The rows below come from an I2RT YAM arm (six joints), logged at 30 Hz.
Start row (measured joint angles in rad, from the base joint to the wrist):
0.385, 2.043, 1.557, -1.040, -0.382, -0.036
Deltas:
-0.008, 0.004, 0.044, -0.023, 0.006, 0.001
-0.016, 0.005, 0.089, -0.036, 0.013, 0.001
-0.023, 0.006, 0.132, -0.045, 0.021, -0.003
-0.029, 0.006, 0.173, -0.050, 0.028, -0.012
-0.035, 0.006, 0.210, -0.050, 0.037, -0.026
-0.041, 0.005, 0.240, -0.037, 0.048, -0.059
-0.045, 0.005, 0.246, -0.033, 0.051, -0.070
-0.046, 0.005, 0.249, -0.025, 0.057, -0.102
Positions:
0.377, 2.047, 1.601, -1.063, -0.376, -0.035
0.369, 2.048, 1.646, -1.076, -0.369, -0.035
0.362, 2.049, 1.689, -1.085, -0.361, -0.039
0.356, 2.049, 1.730, -1.090, -0.354, -0.048
0.350, 2.049, 1.767, -1.090, -0.345, -0.062
0.344, 2.048, 1.797, -1.077, -0.334, -0.095
0.340, 2.048, 1.803, -1.073, -0.331, -0.106
0.339, 2.048, 1.806, -1.065, -0.325, -0.138

